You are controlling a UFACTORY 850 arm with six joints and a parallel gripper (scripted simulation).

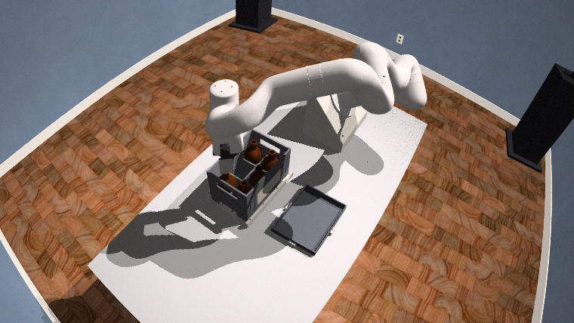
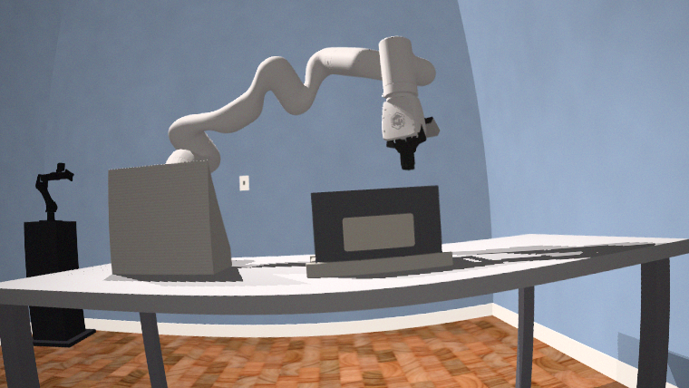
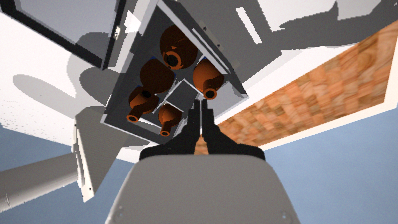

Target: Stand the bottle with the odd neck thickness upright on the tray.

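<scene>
My gripper is now 16 cm above the bottle, 6 cm to the right of it and 1 cm short of it. Also, from my hand: dark grey crate 16 cm below, 9 cm behind, 3 cm to the left; dark tray 30 cm to the left, 23 cm below, 7 cm behind.
</scene>
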